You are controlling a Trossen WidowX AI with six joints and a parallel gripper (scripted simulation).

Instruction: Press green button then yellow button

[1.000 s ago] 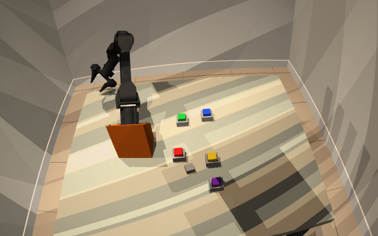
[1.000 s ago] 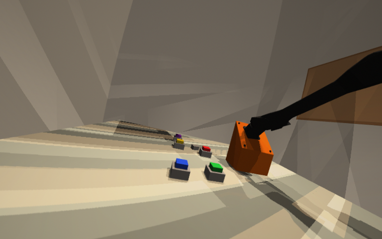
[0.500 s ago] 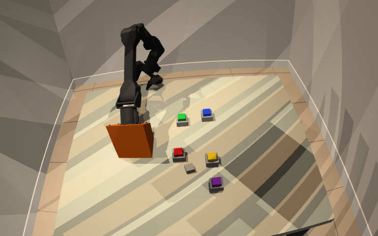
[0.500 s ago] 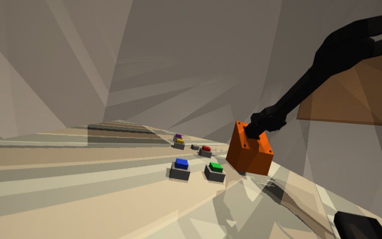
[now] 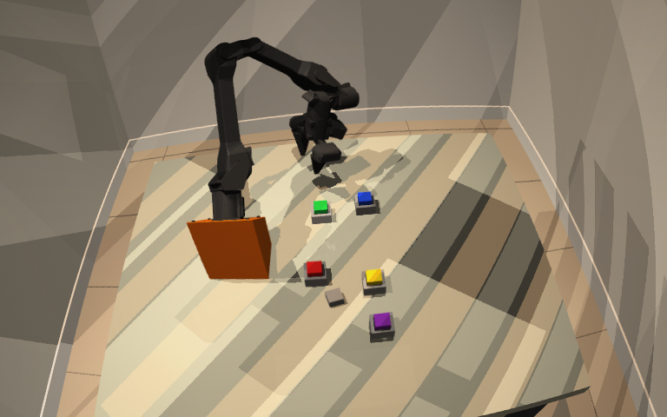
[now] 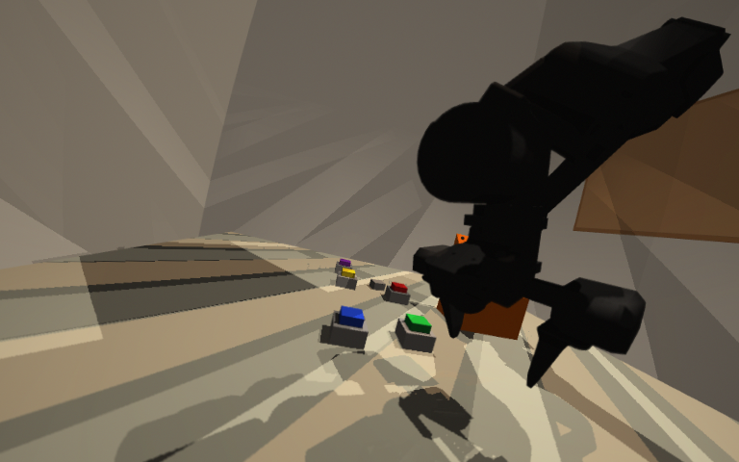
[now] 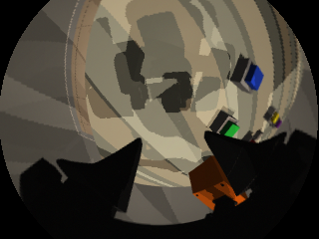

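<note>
The green button is 13 cm to the right of my gripper tip, 3 cm below it and 2 cm ahead of it. From my gripper tip the other things lie so: red button (32 cm to the right, 3 cm below, 2 cm behind); blue button (12 cm to the right, 12 cm ahead, 3 cm below); yellow button (36 cm to the right, 11 cm ahead, 3 cm below).
</note>
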